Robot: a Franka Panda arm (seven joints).
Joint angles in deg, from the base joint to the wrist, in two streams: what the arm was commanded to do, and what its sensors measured. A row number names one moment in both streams.
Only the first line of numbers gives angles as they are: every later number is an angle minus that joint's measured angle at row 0.
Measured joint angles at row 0:
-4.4, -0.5, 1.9, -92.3, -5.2, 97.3, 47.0
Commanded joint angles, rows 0 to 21:
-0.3, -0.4, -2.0, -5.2, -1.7, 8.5, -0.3
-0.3, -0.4, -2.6, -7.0, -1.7, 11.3, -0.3
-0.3, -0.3, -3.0, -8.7, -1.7, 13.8, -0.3
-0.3, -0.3, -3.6, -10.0, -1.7, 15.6, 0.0
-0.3, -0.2, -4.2, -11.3, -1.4, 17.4, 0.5
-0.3, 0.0, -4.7, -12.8, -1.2, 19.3, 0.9
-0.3, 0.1, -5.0, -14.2, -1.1, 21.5, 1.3
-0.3, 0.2, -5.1, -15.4, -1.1, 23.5, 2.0
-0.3, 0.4, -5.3, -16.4, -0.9, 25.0, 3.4
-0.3, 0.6, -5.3, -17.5, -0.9, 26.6, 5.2
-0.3, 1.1, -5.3, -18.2, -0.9, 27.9, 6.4
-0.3, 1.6, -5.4, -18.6, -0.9, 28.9, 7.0
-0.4, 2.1, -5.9, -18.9, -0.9, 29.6, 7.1
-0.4, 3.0, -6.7, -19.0, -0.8, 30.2, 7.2
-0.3, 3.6, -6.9, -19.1, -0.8, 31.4, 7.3
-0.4, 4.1, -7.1, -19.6, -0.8, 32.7, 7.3
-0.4, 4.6, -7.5, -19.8, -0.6, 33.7, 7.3
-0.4, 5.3, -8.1, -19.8, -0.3, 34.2, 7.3
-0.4, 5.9, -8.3, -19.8, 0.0, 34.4, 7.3
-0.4, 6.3, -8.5, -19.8, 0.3, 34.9, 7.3
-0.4, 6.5, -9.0, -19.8, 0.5, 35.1, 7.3
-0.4, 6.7, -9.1, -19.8, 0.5, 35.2, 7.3
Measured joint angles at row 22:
-0.5, 6.4, -8.5, -19.4, -0.3, 33.7, 6.7
